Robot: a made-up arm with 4 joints.
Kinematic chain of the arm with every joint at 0, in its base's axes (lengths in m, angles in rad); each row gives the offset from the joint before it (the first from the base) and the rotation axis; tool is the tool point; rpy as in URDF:
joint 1: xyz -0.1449 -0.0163 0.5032 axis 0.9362 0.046 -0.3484
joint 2: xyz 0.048 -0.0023 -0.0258 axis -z
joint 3: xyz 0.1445 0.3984 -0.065 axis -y
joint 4: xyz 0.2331 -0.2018 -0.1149 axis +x
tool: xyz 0.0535 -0.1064 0.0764 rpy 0 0 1.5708
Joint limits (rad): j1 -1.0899..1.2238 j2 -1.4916..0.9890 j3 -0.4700..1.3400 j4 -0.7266..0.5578
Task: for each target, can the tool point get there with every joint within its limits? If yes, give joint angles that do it. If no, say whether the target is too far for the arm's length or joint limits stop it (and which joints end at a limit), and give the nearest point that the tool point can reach.
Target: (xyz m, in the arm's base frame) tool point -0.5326 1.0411 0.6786
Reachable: no: too far | nearest point -0.1813 0.4427 0.5301 | short by 0.710 m
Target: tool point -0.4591 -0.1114 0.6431
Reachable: no: joint limits stop it (at a limit: joint 1, joint 2, joint 3, joint 4) | nearest point -0.1990 -0.0846 0.7911 | short by 0.300 m
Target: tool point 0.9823 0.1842 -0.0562
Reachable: no: too far | nearest point 0.3260 0.0614 0.2754 | short by 0.745 m
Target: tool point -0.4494 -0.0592 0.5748
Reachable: no: joint limits stop it (at a limit: joint 1, joint 2, joint 3, joint 4) | nearest point -0.3424 0.2027 0.4437 | short by 0.312 m
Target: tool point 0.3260 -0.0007 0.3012
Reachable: yes | joints 0.2569 0.2300 -0.3242 -0.2069
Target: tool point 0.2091 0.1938 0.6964
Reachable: yes | joints 0.6362 -0.6534 0.4279 -0.4733
